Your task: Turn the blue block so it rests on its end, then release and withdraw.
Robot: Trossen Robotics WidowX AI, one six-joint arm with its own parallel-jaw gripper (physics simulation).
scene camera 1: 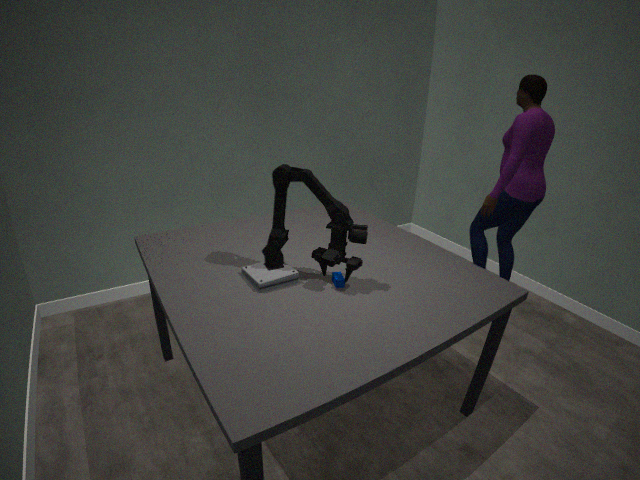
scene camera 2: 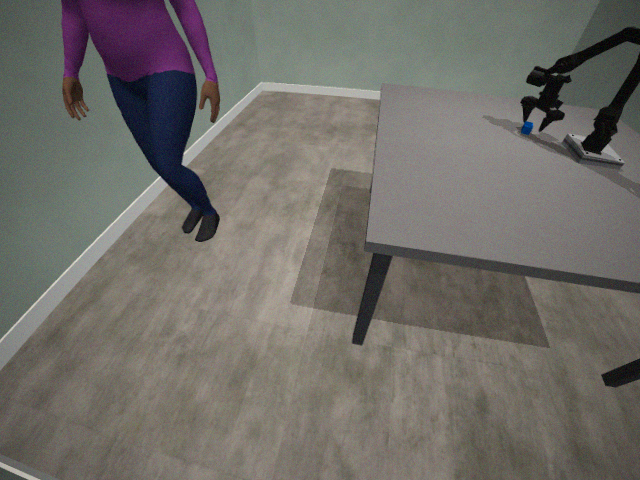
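The small blue block (scene camera 1: 338, 280) (scene camera 2: 526, 127) lies on its long side on the grey table (scene camera 1: 320, 351) (scene camera 2: 465, 196). My gripper (scene camera 1: 335, 277) (scene camera 2: 532, 126) is open and points down, its fingers low over the table. In scene camera 1 the block shows between the two fingertips, nearer the right one. In scene camera 2 one fingertip is just above and behind the block and the other is to its right. The fingers do not grip the block. Whether a fingertip touches it cannot be told.
The arm's white base plate (scene camera 1: 269, 275) (scene camera 2: 612, 157) sits on the table, to the left of the block in scene camera 1. A person in a purple top (scene camera 1: 528, 155) (scene camera 2: 139, 38) stands on the floor beyond the table's edge, away from the arm.
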